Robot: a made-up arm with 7 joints.
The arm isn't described. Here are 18 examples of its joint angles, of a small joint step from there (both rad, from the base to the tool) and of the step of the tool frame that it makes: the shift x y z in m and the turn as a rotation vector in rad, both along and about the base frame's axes.
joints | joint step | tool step
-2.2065 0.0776 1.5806 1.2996 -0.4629 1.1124 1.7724 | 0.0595 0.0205 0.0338 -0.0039 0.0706 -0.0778 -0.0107 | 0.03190 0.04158 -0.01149 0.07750 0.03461 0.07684
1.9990 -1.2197 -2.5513 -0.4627 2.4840 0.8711 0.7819 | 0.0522 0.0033 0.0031 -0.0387 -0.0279 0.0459 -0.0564 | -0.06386 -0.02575 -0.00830 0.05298 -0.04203 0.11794
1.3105 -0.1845 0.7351 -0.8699 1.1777 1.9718 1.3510 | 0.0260 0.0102 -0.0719 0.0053 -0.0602 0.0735 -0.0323 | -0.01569 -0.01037 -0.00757 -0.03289 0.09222 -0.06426
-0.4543 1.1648 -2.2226 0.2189 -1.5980 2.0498 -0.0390 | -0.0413 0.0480 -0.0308 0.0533 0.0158 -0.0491 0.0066 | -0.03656 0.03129 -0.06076 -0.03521 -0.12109 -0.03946
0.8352 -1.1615 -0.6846 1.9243 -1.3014 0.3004 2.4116 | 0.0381 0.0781 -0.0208 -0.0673 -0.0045 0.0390 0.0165 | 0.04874 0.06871 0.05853 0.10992 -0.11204 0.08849
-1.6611 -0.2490 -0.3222 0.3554 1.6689 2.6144 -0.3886 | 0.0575 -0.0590 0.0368 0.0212 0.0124 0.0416 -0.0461 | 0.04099 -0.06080 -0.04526 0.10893 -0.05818 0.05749
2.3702 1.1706 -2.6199 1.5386 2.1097 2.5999 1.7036 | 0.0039 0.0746 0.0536 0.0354 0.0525 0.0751 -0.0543 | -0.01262 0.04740 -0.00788 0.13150 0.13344 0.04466
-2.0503 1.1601 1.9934 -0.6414 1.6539 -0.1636 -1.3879 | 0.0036 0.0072 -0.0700 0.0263 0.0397 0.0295 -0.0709 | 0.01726 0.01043 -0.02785 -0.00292 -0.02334 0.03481
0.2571 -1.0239 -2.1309 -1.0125 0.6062 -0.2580 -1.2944 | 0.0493 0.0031 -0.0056 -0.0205 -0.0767 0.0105 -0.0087 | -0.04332 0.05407 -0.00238 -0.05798 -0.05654 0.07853
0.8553 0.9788 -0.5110 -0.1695 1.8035 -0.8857 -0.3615 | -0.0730 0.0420 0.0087 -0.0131 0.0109 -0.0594 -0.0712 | -0.05918 0.02924 -0.04023 -0.01552 -0.12516 -0.10821
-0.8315 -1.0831 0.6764 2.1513 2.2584 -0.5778 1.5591 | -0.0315 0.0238 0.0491 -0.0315 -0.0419 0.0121 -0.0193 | 0.01298 -0.00541 0.02607 -0.02953 -0.08103 -0.00378
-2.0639 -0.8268 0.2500 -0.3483 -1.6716 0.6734 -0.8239 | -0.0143 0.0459 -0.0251 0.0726 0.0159 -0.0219 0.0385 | 0.00370 -0.00295 0.01038 -0.00977 -0.00681 0.00115
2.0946 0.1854 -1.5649 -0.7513 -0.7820 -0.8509 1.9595 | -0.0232 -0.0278 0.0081 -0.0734 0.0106 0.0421 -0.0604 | -0.04839 0.00918 -0.01622 -0.05672 -0.11844 -0.03068
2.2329 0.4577 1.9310 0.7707 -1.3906 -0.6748 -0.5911 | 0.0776 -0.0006 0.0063 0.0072 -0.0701 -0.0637 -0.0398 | 0.04854 0.01342 -0.00080 0.01272 -0.00640 -0.00278
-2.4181 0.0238 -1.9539 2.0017 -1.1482 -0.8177 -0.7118 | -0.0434 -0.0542 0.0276 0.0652 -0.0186 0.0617 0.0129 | -0.00389 -0.01021 -0.01608 0.00482 -0.05312 0.04378
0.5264 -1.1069 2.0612 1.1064 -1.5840 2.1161 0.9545 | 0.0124 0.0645 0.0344 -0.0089 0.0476 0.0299 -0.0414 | -0.03060 -0.02882 0.03752 0.08806 -0.00759 0.01911
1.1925 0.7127 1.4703 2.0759 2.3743 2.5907 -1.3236 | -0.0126 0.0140 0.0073 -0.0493 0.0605 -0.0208 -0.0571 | -0.02495 -0.00498 0.00297 -0.02887 0.01489 0.03991
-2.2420 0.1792 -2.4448 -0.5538 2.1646 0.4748 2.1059 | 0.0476 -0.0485 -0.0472 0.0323 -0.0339 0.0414 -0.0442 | -0.03366 -0.01541 0.00146 0.00799 0.03778 -0.02436
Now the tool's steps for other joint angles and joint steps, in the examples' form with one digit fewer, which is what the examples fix.
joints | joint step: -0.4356 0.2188 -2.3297 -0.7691 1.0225 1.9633 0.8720 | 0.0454 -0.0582 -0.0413 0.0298 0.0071 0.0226 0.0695
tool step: 0.0344 -0.0339 0.0080 0.0602 0.0760 0.0644
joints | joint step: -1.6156 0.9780 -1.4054 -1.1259 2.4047 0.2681 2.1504 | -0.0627 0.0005 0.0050 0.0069 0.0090 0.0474 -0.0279
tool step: 0.0318 -0.0219 -0.0011 -0.0155 0.0289 -0.0109
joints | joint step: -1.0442 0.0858 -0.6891 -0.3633 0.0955 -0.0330 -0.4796 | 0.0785 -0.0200 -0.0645 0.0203 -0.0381 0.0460 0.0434
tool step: 0.0048 -0.0293 0.0045 -0.0106 -0.0477 -0.0036
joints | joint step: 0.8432 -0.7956 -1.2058 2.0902 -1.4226 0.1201 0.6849 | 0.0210 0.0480 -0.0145 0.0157 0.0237 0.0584 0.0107
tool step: -0.0056 0.0037 0.0113 0.0887 -0.0447 0.0266
